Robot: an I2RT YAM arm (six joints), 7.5 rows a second.
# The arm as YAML. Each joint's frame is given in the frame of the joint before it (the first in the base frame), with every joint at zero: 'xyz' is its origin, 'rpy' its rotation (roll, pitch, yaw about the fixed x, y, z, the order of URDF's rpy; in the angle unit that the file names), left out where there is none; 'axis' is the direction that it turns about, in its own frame. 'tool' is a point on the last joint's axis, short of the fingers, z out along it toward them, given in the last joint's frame.
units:
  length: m
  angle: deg
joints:
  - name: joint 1
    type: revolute
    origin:
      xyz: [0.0, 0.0, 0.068]
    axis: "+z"
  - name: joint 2
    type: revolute
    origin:
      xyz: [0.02, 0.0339, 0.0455]
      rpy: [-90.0, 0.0, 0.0]
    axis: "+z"
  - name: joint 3
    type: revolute
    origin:
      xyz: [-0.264, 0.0, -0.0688]
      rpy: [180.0, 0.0, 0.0]
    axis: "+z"
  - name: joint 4
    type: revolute
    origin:
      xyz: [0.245, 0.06, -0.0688]
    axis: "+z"
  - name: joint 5
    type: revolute
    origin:
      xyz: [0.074, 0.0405, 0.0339]
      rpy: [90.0, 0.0, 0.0]
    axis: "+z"
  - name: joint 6
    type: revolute
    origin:
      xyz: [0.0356, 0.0, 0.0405]
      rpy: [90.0, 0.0, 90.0]
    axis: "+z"
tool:
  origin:
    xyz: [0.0, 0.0, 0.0]
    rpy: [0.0, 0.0, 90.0]
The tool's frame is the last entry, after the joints.
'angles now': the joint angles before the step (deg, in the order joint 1, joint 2, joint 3, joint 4, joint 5, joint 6). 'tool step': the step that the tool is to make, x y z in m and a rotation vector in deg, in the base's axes. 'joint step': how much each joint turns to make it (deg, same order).
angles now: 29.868 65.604 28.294 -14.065 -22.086 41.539
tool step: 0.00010 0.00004 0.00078 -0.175 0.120 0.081
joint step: -0.001 -0.002 0.262 -0.504 0.021 -0.131
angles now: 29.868 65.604 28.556 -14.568 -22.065 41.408
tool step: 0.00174 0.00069 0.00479 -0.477 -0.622 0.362
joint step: -0.021 -0.067 1.158 -1.224 0.329 -0.808
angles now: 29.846 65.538 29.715 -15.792 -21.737 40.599
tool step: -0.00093 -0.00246 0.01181 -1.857 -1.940 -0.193
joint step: -0.131 -2.033 1.836 -3.695 2.055 -1.661
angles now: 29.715 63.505 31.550 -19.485 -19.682 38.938
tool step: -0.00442 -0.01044 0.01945 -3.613 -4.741 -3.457
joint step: -0.984 -5.028 1.836 -4.962 5.792 -1.639
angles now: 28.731 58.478 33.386 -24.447 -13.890 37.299
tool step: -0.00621 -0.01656 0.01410 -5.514 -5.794 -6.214
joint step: -1.947 -5.529 0.503 -3.781 8.501 -1.859
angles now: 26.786 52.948 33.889 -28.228 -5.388 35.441
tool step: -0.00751 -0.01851 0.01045 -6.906 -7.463 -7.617
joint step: -2.207 -5.945 -0.700 -1.508 10.536 -2.774
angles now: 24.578 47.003 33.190 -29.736 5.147 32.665
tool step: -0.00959 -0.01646 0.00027 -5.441 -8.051 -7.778
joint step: -1.814 -6.601 -3.542 2.557 9.881 -2.360
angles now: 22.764 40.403 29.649 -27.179 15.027 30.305
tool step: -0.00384 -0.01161 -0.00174 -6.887 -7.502 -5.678
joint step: -1.615 -4.415 -3.585 5.398 8.592 -5.528
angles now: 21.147 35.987 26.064 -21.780 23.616 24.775
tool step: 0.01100 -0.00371 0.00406 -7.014 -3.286 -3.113
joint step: -1.660 2.471 -0.131 6.186 5.117 -6.644
